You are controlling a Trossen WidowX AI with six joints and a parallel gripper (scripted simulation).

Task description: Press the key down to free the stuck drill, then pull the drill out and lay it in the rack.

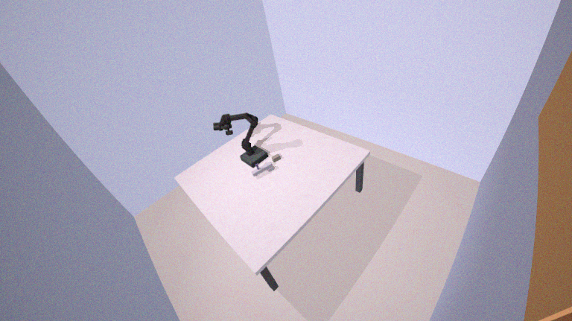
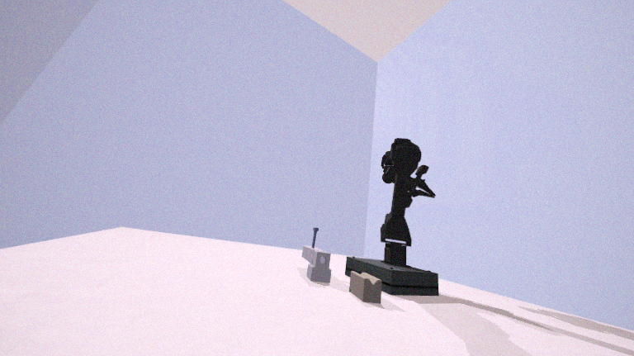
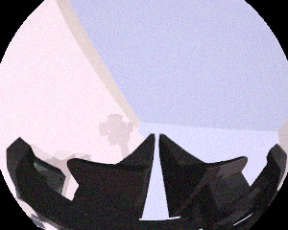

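Now: gripper tip 480 mm short of the drill, 270 mm above it and 40 mm to the left of it. The rest, counted from my gripper tip: grey-brown notched block (440 mm ahead, 300 mm below, 120 mm to the left); pale grey block (470 mm ahead, 280 mm below, 60 mm to the right).
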